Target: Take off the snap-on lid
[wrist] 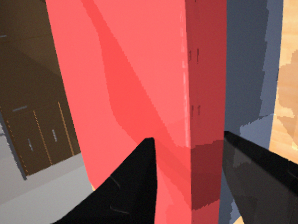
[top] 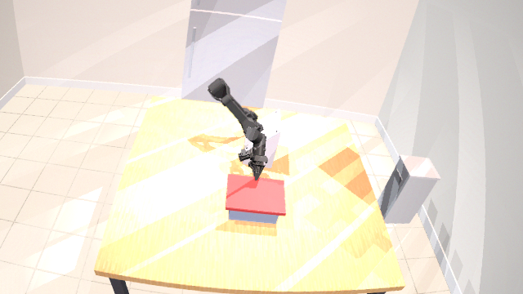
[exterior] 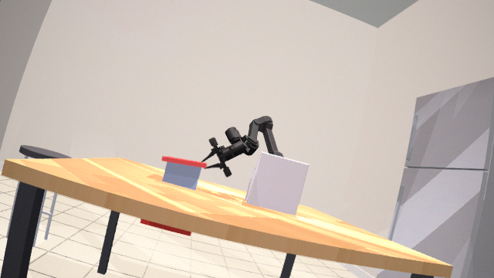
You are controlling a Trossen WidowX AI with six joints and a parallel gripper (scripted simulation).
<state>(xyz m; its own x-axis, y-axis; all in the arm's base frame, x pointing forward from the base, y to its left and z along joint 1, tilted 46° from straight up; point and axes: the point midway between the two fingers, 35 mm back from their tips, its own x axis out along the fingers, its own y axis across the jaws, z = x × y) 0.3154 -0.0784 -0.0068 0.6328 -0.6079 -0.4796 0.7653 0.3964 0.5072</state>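
The lid is 8 cm ahead of my gripper tip and 1 cm to the right of it. From my gripper tip the other things lie so: storage box: 8 cm ahead, 1 cm to the right, 6 cm below.
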